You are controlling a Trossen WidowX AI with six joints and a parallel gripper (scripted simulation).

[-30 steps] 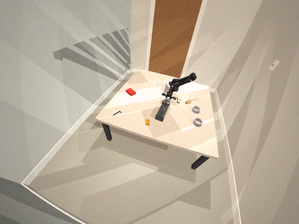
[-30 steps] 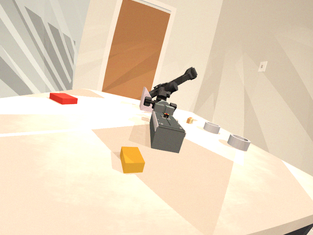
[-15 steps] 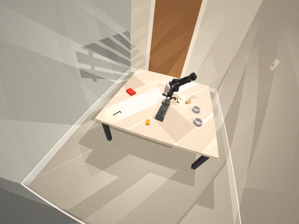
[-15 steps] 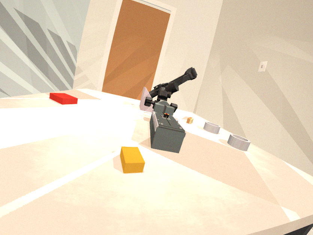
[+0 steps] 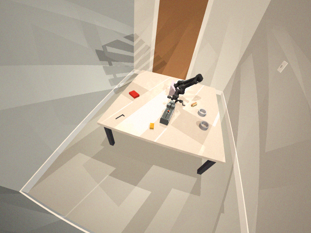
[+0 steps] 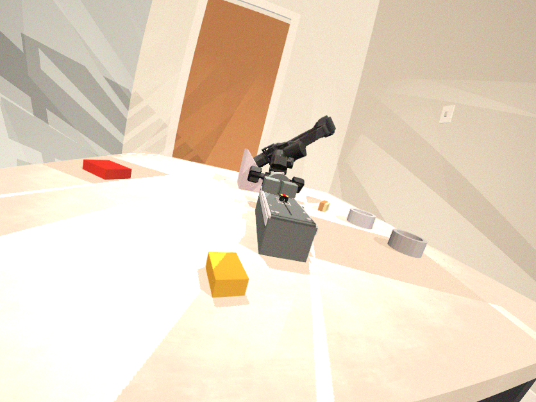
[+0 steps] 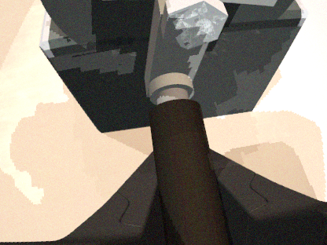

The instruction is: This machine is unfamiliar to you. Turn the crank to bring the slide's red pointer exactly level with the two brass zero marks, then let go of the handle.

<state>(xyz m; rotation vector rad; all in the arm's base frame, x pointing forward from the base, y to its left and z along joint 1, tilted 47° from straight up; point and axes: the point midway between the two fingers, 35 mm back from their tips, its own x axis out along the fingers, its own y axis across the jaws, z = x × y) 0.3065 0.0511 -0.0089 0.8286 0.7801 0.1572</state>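
The red pointer lies 16 cm ahead of my gripper tip, 5 cm above it and 3 cm to the right of it. Also, from my gripper tip: dark brown crank handle 3 cm above, 2 cm behind; yellow block 36 cm ahead, 15 cm to the right, 2 cm below; tan block 28 cm to the left, 15 cm behind, 2 cm below.
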